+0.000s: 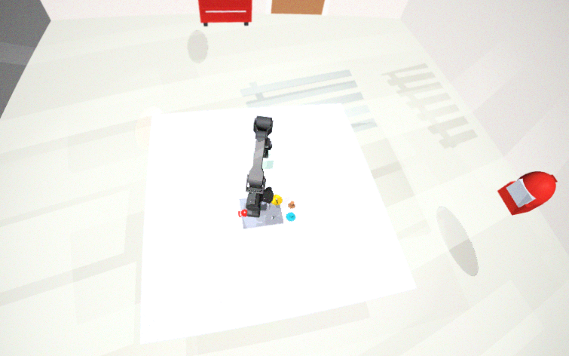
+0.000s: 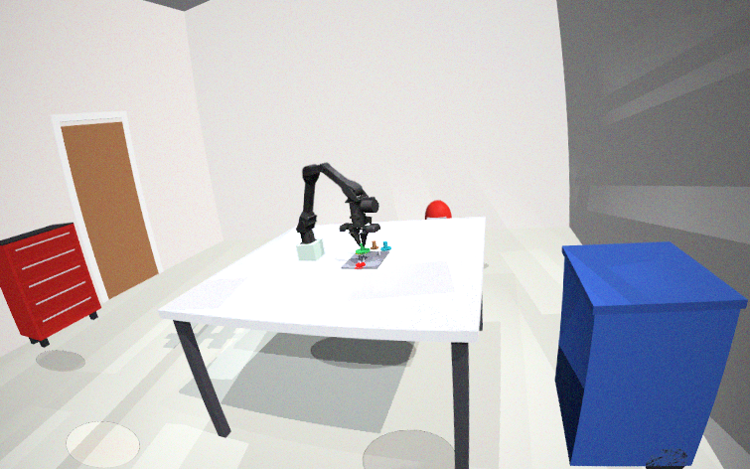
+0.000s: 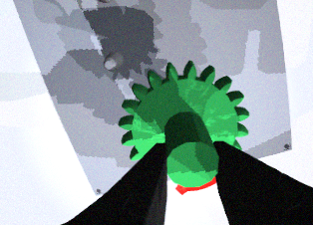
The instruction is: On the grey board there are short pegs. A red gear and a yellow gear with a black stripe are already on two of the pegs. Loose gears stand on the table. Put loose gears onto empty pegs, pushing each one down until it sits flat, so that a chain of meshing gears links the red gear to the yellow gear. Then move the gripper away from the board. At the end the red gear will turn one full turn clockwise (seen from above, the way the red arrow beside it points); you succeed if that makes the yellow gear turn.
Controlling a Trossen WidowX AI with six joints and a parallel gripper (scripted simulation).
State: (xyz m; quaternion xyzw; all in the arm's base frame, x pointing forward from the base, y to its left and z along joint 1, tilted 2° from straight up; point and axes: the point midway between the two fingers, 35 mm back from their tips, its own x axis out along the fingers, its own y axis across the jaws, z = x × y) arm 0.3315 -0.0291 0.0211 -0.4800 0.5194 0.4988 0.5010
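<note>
My gripper tip is 7 cm above the red gear, 5 cm to the left of it and 1 cm short of it. From my gripper tip the other things lie so: yellow gear (12 cm to the left, 8 cm behind, 7 cm below); green gear (1 cm below); cyan gear (19 cm to the left, 7 cm below, 1 cm ahead).
</note>
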